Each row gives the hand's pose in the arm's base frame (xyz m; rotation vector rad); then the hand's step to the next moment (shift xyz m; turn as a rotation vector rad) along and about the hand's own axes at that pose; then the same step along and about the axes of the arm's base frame.
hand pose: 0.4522 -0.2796 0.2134 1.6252 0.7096 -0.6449
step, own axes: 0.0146 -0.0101 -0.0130 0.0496 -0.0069 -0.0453
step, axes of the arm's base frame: 0.0025 0.0156 -0.0154 0.0289 0.0505 -0.0342
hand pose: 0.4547 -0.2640 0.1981 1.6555 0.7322 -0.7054
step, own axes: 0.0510 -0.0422 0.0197 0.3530 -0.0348 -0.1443
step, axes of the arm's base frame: -0.0022 -0.0071 -0.0687 0.2044 0.1826 -0.2675
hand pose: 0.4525 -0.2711 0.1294 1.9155 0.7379 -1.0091
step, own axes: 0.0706 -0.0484 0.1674 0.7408 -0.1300 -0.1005
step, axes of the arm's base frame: -0.0638 -0.1136 -0.1355 0.3098 0.2353 -0.6515
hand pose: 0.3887 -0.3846 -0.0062 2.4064 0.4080 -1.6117
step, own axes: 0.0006 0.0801 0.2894 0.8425 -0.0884 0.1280
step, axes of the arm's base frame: -0.2228 -0.1703 -0.1075 0.1631 0.1321 -0.8306
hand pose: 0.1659 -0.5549 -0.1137 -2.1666 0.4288 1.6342
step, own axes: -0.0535 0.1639 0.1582 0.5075 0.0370 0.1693
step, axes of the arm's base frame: -0.2241 -0.0671 -0.0073 -0.0214 0.0448 -0.5340
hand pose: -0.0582 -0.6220 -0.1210 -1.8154 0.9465 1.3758
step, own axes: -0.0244 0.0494 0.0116 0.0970 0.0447 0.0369
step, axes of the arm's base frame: -0.0522 -0.0121 0.0172 -0.0384 -0.0071 -0.1061
